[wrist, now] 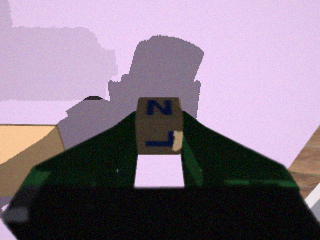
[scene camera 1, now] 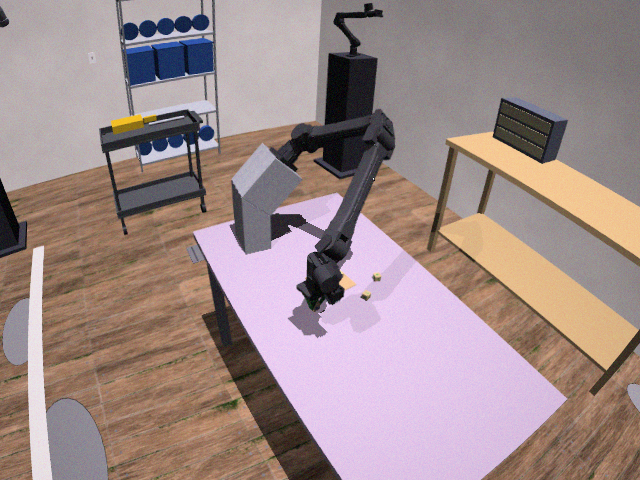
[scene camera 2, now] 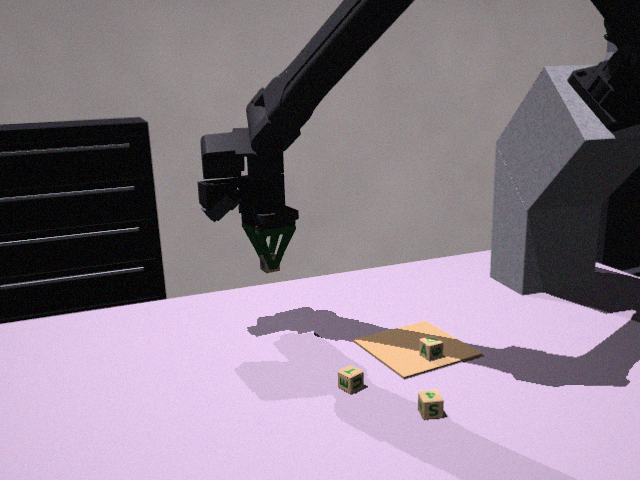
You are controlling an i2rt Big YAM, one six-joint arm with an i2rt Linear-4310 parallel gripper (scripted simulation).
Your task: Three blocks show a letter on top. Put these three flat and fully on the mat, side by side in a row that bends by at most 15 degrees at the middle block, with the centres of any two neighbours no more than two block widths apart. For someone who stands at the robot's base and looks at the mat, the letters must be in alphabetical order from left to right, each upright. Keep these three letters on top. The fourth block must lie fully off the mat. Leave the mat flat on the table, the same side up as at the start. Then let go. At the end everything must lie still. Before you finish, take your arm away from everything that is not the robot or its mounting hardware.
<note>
I see my gripper [scene camera 2: 270,266], a tan mat [scene camera 2: 398,349] and an L block [wrist: 159,121].
My gripper also shows in the wrist view [wrist: 159,119].
</note>
